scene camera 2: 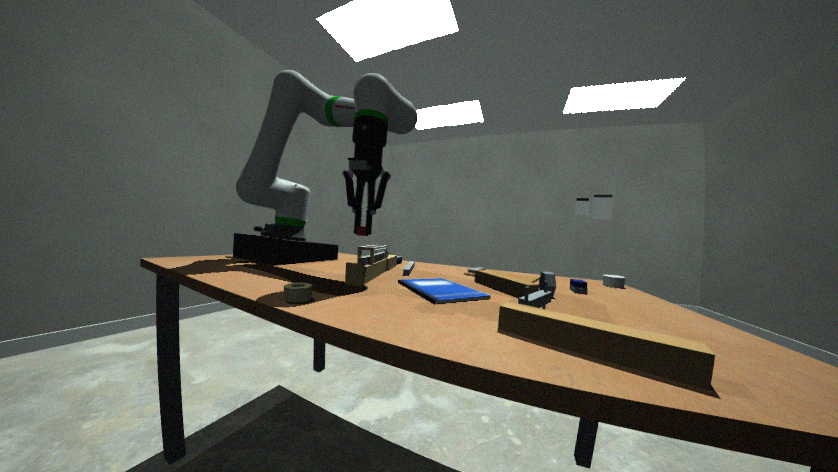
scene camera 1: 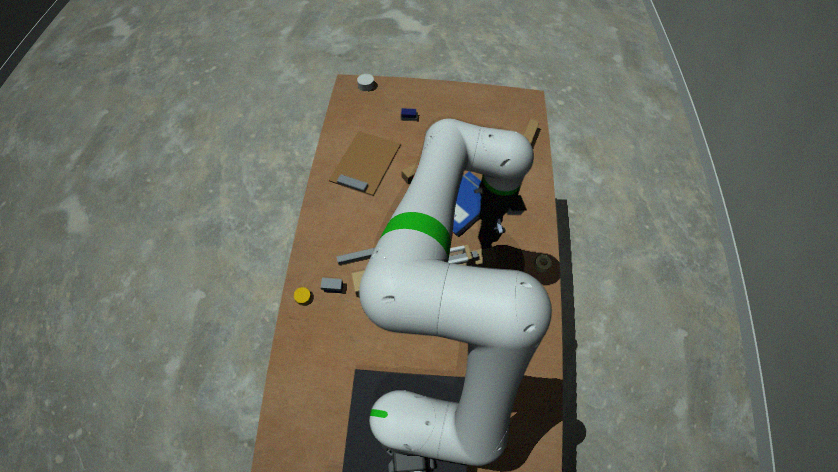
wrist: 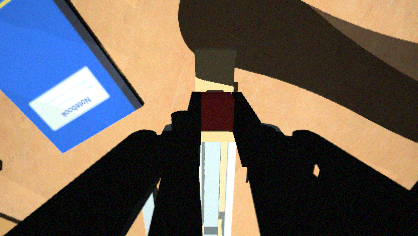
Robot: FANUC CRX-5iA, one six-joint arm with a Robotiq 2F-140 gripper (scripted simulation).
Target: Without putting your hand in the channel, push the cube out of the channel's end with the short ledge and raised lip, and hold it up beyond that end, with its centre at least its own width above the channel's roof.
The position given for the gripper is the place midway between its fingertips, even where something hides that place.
Note:
In view: the gripper [scene camera 2: 362,234], a red cube [wrist: 217,108], a wooden board [scene camera 1: 364,164], a long wooden block [scene camera 2: 686,361] and a wooden channel [wrist: 214,67].
The gripper is seen too in scene camera 1 [scene camera 1: 484,242] and in the wrist view [wrist: 216,107]. The wrist view misses the long wooden block: it is out of frame.

